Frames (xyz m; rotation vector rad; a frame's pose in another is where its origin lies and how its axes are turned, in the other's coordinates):
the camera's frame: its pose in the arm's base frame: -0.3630 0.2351 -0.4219 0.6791 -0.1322 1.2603
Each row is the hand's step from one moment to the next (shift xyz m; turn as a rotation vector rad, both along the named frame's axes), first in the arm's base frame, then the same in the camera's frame.
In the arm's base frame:
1: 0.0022 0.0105 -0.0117 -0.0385 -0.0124 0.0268
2: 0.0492 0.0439 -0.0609 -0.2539 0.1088 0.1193
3: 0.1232 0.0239 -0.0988 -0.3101 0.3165 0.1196
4: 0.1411 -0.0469 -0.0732 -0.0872 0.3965 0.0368
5: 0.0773 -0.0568 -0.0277 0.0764 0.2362 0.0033
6: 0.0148 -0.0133 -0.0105 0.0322 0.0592 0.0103
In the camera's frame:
1: 0.0042 -0.0052 -0.0144 -0.0108 0.0438 0.0178
2: 0.0251 -0.0627 -0.0591 0.0613 0.2929 -0.0312
3: 0.0156 -0.1477 -0.0588 0.2158 0.3731 -0.1578
4: -0.0259 -0.1636 0.0045 0.3177 0.1492 -0.2073
5: -0.0345 -0.0891 0.0291 0.2227 -0.0349 -0.1040
6: -0.0110 -0.0195 0.0027 0.0643 -0.0168 -0.0150

